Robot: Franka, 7 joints.
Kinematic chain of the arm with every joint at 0, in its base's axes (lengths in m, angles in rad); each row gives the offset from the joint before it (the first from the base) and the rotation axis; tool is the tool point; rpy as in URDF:
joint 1: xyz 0 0 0.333 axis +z
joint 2: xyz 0 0 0 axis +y
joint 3: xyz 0 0 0.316 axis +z
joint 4: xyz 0.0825 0 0 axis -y
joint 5: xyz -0.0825 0 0.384 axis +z
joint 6: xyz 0 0 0 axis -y
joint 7: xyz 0.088 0 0 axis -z
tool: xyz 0 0 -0.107 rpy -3.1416 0 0
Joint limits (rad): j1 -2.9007..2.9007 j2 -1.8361..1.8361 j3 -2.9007..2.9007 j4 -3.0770..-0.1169 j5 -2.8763..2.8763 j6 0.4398..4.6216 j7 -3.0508..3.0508
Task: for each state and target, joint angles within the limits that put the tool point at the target. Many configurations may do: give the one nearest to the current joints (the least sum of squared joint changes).
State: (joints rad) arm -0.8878 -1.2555 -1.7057 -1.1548 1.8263 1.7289 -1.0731
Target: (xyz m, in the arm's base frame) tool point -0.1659 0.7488 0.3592
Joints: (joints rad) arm -1.9198 -1.5257 -1.8823 -0.9960 1.7850 1.3052 -1.0731
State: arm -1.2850 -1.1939 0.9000 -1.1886 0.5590 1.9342 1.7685
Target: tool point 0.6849 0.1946 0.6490
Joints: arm -2.0660 -1.2728 1.2231 -1.1450 0.6003 2.1015 1.7685
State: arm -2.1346 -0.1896 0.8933 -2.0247 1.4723 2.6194 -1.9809
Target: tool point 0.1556 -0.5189 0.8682
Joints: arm -2.1768 -0.1136 0.8546 -1.3903 1.4362 2.6066 -1.9809
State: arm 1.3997 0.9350 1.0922 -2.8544 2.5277 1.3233 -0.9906
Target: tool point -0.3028 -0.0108 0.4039
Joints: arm 1.2238 1.2158 1.5819 -3.0722 2.2861 1.0737 -0.9906
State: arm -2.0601 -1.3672 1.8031 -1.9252 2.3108 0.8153 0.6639
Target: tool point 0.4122 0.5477 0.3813
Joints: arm -1.5749 -1.1204 1.8101 -1.5290 2.4019 0.7825 0.6639
